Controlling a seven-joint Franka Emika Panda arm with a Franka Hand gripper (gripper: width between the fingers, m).
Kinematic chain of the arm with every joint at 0, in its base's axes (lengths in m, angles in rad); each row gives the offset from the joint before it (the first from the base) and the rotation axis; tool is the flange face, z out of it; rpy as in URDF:
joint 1: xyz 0 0 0.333 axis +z
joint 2: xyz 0 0 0 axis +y
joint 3: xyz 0 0 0.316 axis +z
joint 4: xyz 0.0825 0 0 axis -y
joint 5: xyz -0.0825 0 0.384 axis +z
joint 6: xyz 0 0 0 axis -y
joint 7: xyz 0.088 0 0 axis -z
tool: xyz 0 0 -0.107 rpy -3.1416 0 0
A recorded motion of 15 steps. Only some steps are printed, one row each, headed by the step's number.
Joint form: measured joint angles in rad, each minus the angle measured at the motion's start. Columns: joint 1, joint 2, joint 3, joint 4, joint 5, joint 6, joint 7.
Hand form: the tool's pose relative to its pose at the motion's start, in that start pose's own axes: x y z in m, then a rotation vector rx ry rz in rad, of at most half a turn. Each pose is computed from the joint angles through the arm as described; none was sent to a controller.
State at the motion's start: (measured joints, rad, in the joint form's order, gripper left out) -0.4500 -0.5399 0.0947 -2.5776 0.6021 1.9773 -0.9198
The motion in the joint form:
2: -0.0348 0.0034 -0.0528 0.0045 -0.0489 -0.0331 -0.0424
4: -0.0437 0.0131 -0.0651 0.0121 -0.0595 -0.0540 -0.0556
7: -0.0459 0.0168 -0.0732 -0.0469 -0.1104 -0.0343 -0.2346
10: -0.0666 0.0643 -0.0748 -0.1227 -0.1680 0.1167 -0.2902
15: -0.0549 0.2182 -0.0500 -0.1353 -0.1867 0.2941 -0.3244
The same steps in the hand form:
2: -0.0192 0.0229 -0.0150 -0.0042 -0.0072 0.0079
4: -0.0233 0.0286 -0.0173 0.0079 -0.0167 0.0086
7: -0.0450 0.0368 0.0040 0.0117 -0.0778 -0.1518
10: -0.0704 0.0645 0.0318 -0.0623 -0.1190 -0.1660
15: -0.0722 0.0931 0.0768 -0.1027 -0.1726 -0.1891

